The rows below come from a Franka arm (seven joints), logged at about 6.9 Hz.
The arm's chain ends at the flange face. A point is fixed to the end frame.
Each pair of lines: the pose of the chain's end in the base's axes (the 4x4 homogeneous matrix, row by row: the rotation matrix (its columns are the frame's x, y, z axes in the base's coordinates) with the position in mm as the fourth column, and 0 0 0 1 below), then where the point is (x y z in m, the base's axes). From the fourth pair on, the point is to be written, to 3 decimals.
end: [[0.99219, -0.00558, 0.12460, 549.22], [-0.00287, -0.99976, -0.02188, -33.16], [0.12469, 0.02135, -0.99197, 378.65], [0, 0, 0, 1]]
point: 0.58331 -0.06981 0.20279
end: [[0.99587, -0.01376, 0.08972, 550.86], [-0.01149, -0.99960, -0.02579, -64.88], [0.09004, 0.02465, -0.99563, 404.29], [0, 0, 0, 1]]
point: 0.57847 -0.10233 0.22746
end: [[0.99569, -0.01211, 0.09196, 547.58], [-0.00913, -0.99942, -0.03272, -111.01], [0.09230, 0.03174, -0.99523, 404.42], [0, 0, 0, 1]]
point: 0.57564 -0.14967 0.22792
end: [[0.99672, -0.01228, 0.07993, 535.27], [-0.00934, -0.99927, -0.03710, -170.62], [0.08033, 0.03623, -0.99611, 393.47], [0, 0, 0, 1]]
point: 0.561 -0.210 0.217
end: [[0.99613, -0.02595, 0.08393, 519.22], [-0.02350, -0.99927, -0.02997, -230.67], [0.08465, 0.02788, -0.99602, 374.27], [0, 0, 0, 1]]
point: 0.545 -0.269 0.197
